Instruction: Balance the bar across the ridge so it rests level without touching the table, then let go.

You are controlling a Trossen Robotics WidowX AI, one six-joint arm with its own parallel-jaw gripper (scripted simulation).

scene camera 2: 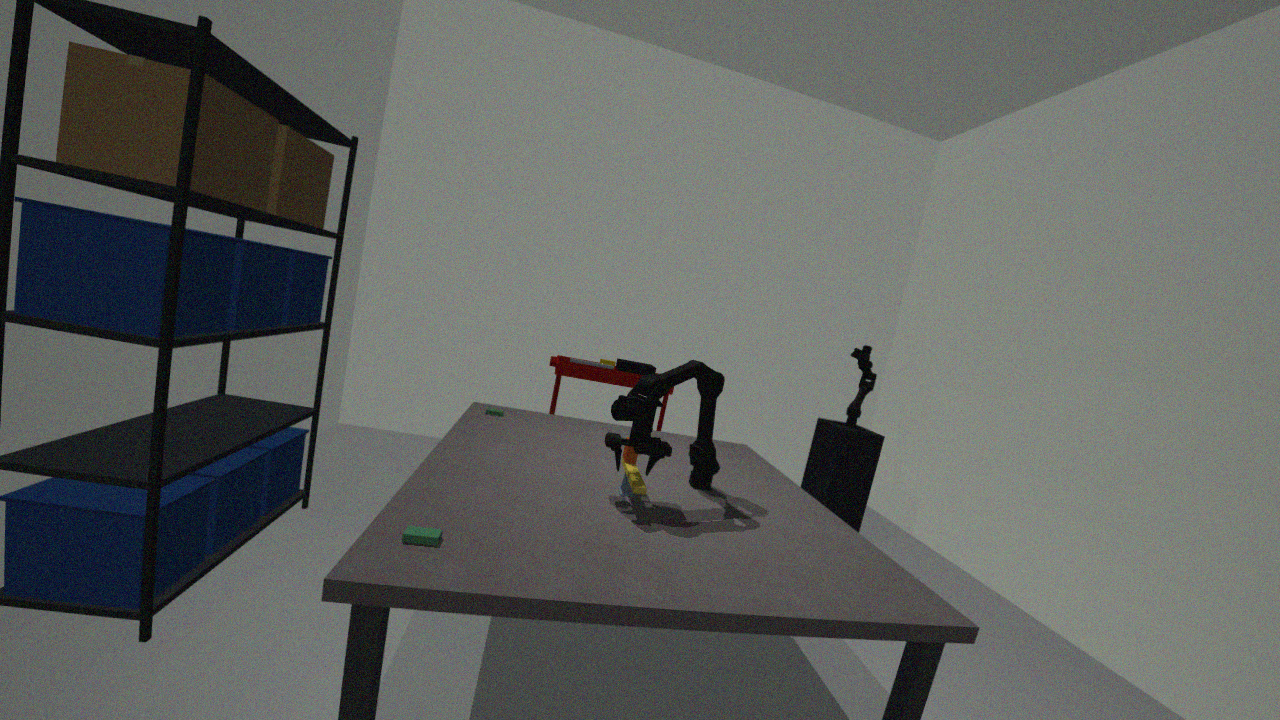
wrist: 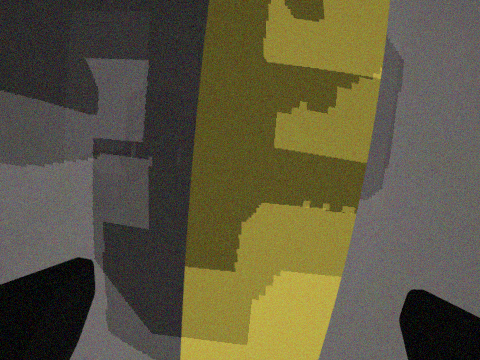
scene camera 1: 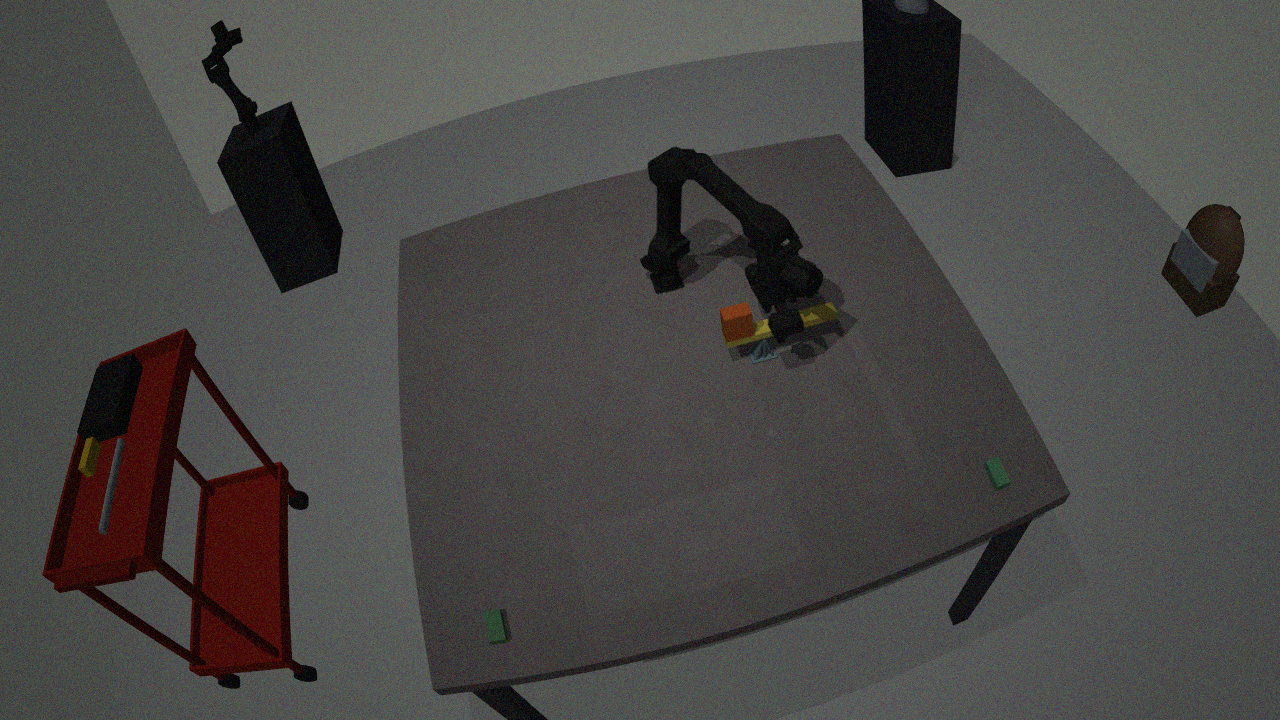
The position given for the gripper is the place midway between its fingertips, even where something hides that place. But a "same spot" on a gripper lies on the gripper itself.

gripper: scene camera 2; wrist; scene camera 1 774,327
same spot on gripper: (wrist: 51,306) = (scene camera 2: 648,467)
